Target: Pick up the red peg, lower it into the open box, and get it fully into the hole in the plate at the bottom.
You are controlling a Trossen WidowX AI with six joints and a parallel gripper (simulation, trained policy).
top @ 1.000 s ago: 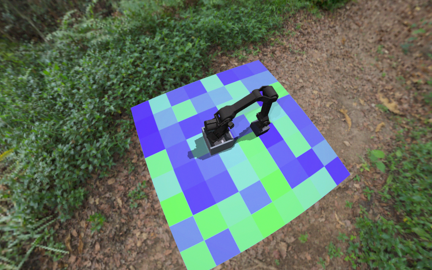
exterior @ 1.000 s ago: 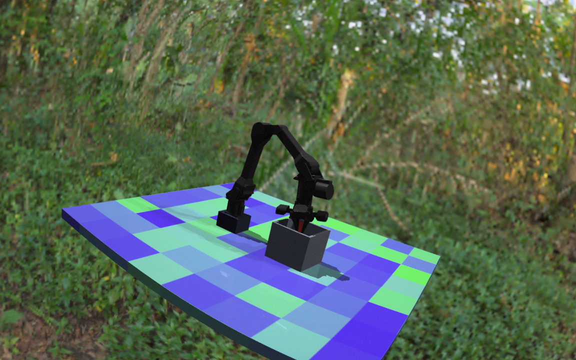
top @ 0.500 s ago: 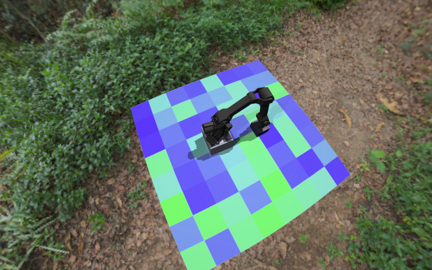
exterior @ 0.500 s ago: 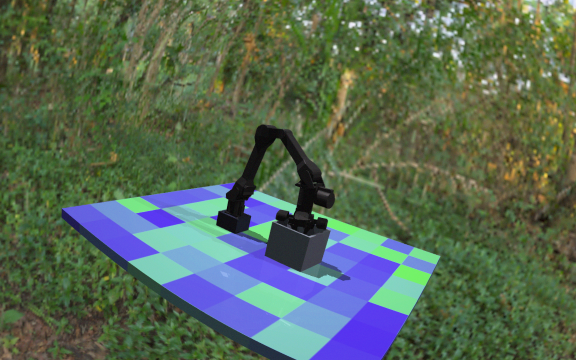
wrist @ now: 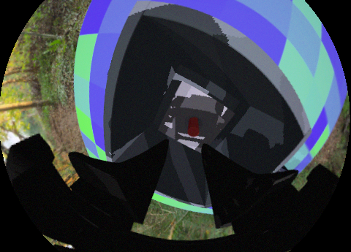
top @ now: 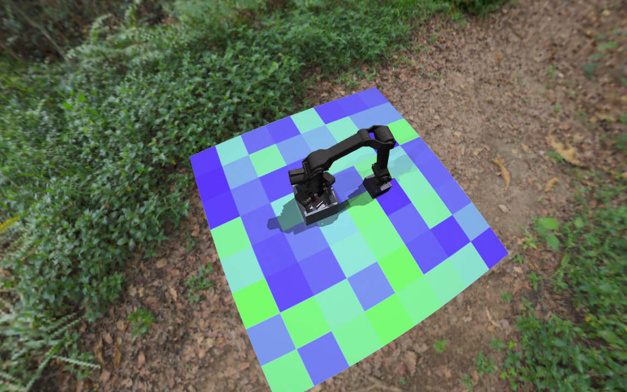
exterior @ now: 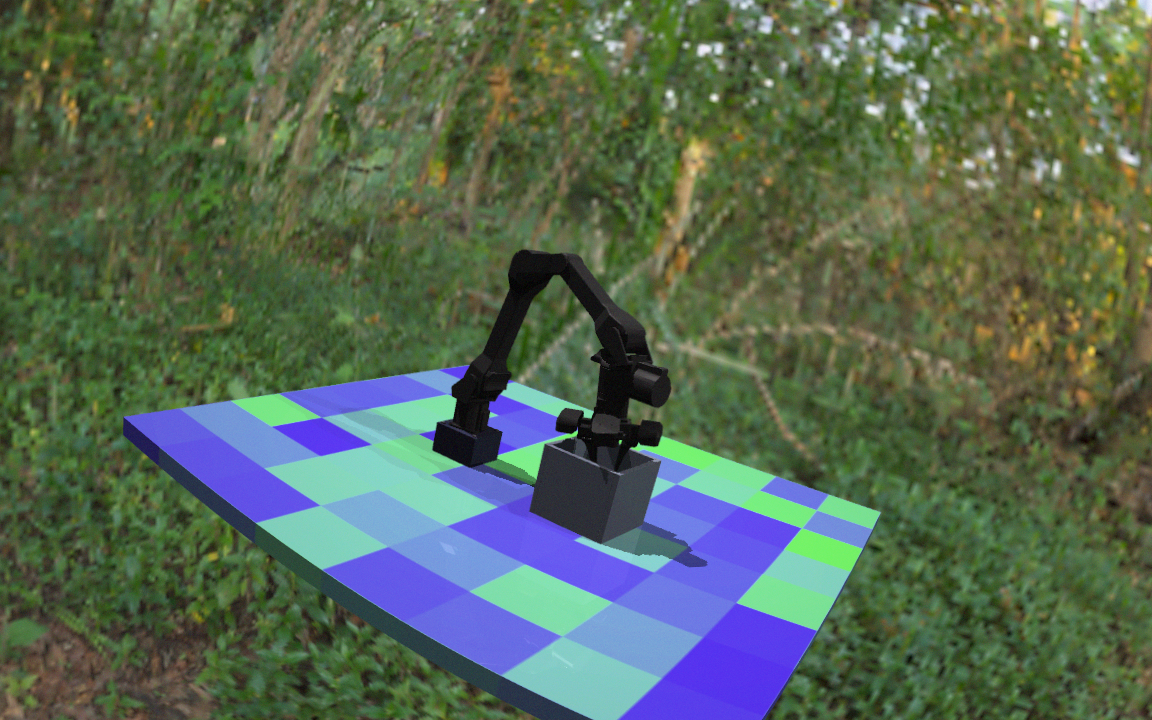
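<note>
Right now my gripper tip is 6 cm above the red peg, 1 cm to the left of it and 1 cm past it. Also, from my gripper tip: light plate 6 cm below, 1 cm to the right, 1 cm behind.
</note>
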